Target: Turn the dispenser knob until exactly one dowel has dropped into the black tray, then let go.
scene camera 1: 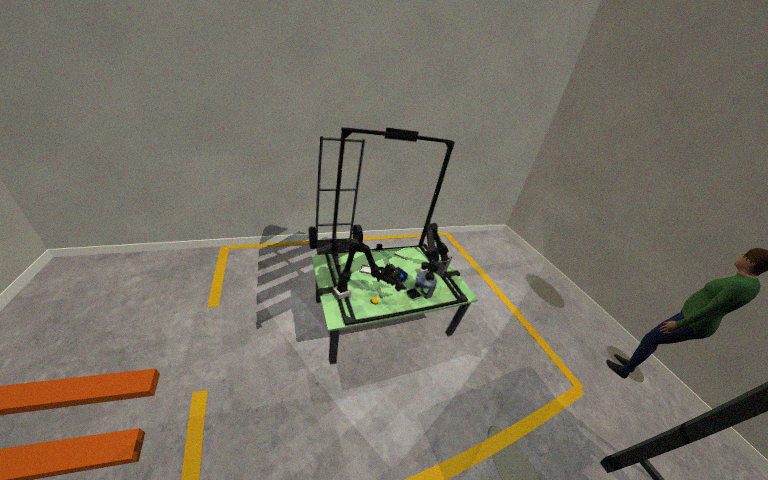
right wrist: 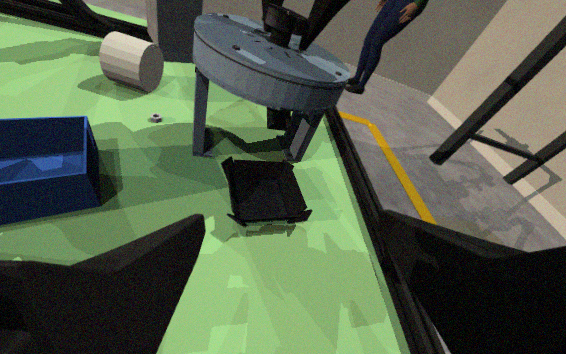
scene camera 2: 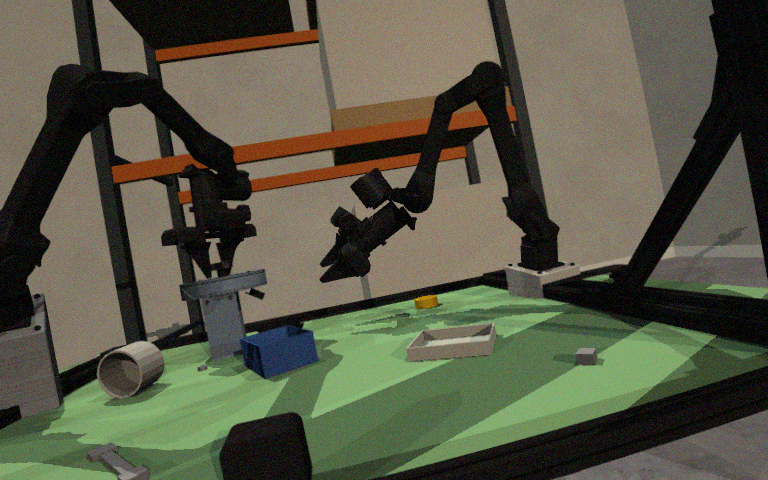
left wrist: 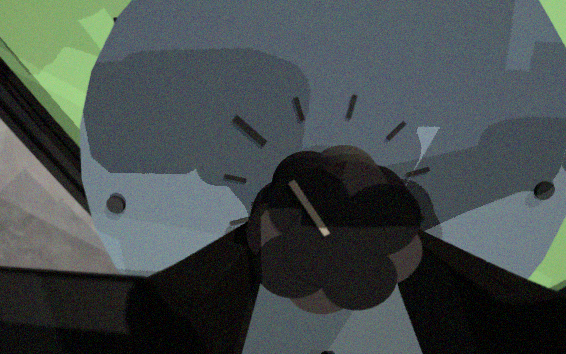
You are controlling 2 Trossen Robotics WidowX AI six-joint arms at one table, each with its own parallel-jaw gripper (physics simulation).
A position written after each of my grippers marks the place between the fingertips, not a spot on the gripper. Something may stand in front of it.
My right gripper (scene camera 2: 320, 273) is open, with nothing in its grasp. Also in view: a blue bin (scene camera 2: 270, 353). A shallow tray (scene camera 2: 473, 340) sits on the table.
